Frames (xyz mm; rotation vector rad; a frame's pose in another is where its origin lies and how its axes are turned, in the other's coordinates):
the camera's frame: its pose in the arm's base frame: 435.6 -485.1 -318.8 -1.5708 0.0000 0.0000
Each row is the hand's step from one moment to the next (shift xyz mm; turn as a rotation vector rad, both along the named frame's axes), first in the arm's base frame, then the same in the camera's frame.
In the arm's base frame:
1: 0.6 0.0 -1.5 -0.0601 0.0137 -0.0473
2: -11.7 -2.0 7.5 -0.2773 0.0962 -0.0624
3: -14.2 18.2 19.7 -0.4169 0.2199 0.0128
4: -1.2 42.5 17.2 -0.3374 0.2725 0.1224
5: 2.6 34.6 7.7 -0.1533 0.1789 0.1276
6: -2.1 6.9 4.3 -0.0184 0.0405 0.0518
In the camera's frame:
1: 0.6 1.5 0.0 -0.0601 0.0473 0.0137
2: -11.7 -7.5 -2.0 -0.2773 0.0624 0.0962
3: -14.2 -19.7 18.2 -0.4169 -0.0128 0.2199
4: -1.2 -17.2 42.5 -0.3374 -0.1224 0.2725
5: 2.6 -7.7 34.6 -0.1533 -0.1276 0.1789
6: -2.1 -4.3 6.9 -0.0184 -0.0518 0.0405

